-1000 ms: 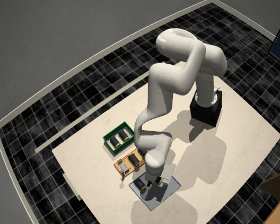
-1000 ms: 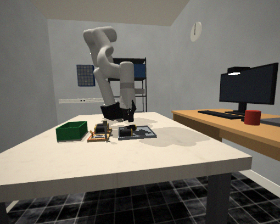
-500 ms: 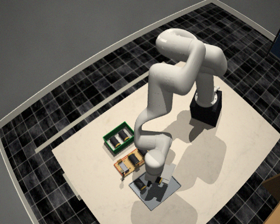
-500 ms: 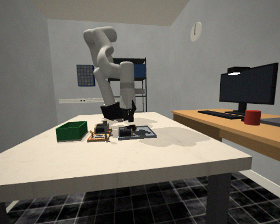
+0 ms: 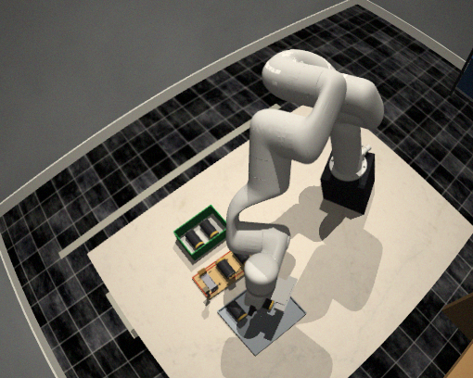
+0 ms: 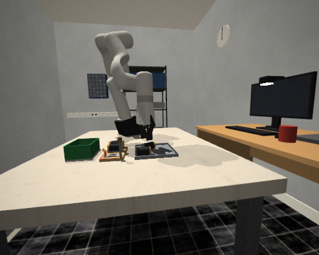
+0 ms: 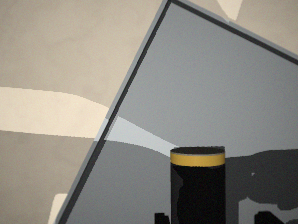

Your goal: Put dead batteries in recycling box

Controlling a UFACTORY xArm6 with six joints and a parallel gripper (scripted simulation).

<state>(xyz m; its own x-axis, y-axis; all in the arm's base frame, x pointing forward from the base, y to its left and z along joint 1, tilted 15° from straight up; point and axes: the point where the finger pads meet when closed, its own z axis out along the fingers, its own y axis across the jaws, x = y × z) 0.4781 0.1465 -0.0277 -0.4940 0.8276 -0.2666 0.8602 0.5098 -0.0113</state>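
The grey tray is 7 cm below my hand, 3 cm to the left of it and 2 cm ahead of it. The rest, counted from my hand: green recycling box 28 cm to the right, 6 cm below, 1 cm ahead.
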